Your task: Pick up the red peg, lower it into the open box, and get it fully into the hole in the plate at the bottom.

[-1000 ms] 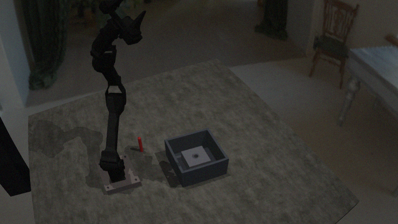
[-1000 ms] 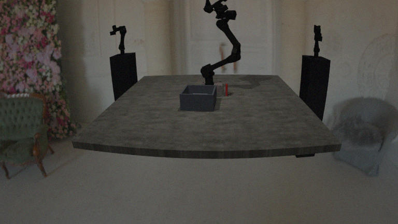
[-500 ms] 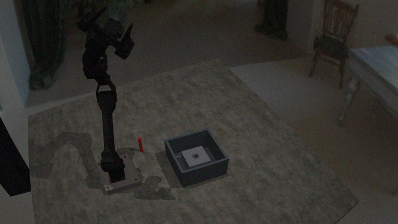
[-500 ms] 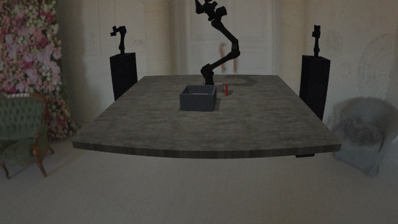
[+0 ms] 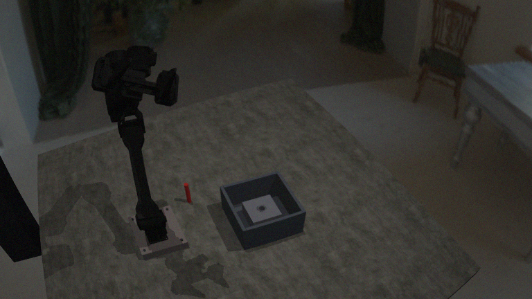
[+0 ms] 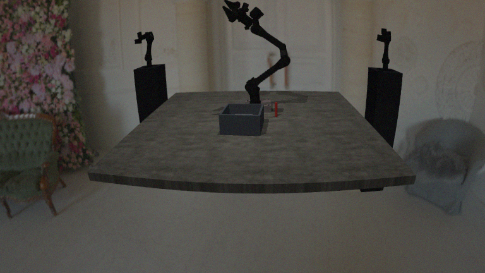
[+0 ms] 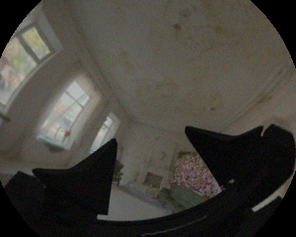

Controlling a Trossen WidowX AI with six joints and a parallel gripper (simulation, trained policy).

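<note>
The red peg lies 90 mm ahead of my gripper tip, 280 mm to the left of it and 610 mm below it. The rest, counted from my gripper tip: box: 270 mm ahead, 110 mm to the left, 620 mm below; plate: 270 mm ahead, 110 mm to the left, 600 mm below.
</note>
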